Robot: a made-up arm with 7 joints.
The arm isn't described. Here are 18 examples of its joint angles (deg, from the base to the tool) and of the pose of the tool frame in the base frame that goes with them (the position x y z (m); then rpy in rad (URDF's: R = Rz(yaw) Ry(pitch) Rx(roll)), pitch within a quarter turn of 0, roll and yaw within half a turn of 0).
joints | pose
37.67 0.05 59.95 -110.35 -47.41 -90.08 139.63 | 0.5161 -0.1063 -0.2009 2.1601 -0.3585 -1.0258
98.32 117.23 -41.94 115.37 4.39 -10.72 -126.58 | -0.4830 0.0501 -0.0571 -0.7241 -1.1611 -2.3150
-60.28 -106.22 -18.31 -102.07 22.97 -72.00 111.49 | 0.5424 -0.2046 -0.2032 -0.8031 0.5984 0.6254
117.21 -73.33 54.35 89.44 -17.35 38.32 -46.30 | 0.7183 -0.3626 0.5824 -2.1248 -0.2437 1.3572
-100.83 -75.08 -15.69 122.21 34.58 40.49 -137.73 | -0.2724 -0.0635 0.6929 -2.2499 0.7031 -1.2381
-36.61 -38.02 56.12 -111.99 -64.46 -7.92 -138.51 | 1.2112 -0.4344 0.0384 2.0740 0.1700 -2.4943
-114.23 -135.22 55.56 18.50 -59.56 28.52 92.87 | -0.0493 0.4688 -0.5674 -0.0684 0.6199 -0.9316
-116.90 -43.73 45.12 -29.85 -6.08 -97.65 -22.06 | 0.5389 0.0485 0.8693 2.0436 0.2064 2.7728
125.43 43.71 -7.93 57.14 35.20 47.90 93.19 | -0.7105 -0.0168 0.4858 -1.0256 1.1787 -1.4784
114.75 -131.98 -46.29 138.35 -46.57 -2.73 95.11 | 0.0225 -0.7509 0.4646 0.8280 -0.9791 -2.9186
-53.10 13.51 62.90 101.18 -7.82 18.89 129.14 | -0.1633 0.3964 -0.1947 -0.4150 -1.0171 3.0305
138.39 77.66 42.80 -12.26 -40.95 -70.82 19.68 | -0.0290 -0.7840 0.2589 0.1241 -0.7060 3.0550
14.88 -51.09 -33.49 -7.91 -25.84 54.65 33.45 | 0.1424 0.9764 0.1589 1.3754 0.7966 -0.4352
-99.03 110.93 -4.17 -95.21 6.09 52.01 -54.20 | -0.4786 -0.4505 0.4343 1.7797 0.5554 1.9551
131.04 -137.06 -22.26 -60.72 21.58 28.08 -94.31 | 0.1375 0.8220 0.1007 1.4008 -0.7865 0.0132
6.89 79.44 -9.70 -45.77 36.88 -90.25 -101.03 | -0.0208 -0.5185 0.8404 2.6472 0.7772 1.9999
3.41 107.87 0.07 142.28 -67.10 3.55 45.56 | -0.4498 0.4475 -0.1017 0.4733 -0.4873 0.9623
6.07 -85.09 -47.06 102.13 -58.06 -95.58 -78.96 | 0.4202 -0.0534 0.6263 -0.7597 0.7481 2.9845
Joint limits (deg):
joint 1: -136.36..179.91
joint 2: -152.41..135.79
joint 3: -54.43..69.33
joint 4: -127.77..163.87
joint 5: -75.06..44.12
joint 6: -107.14..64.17
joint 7: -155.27..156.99
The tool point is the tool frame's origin. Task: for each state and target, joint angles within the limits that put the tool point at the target. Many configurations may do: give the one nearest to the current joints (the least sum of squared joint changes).
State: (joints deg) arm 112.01 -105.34 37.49 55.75 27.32 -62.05 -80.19
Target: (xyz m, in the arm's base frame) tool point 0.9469 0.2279 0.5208
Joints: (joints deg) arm 98.31 -119.82 38.79 69.09 25.96 -51.23 -80.91
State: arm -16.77 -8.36 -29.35 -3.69 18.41 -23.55 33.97
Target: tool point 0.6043 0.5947 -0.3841
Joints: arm -34.10 -22.04 -31.77 19.99 13.45 -13.55 32.48
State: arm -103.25 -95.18 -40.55 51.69 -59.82 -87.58 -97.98
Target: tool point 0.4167 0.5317 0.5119
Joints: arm -110.49 -42.31 -54.43 43.24 -41.74 -105.06 -105.70
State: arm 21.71 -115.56 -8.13 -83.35 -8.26 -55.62 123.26
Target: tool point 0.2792 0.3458 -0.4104
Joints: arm 7.90 -105.79 7.80 -80.64 -6.79 -40.99 129.32
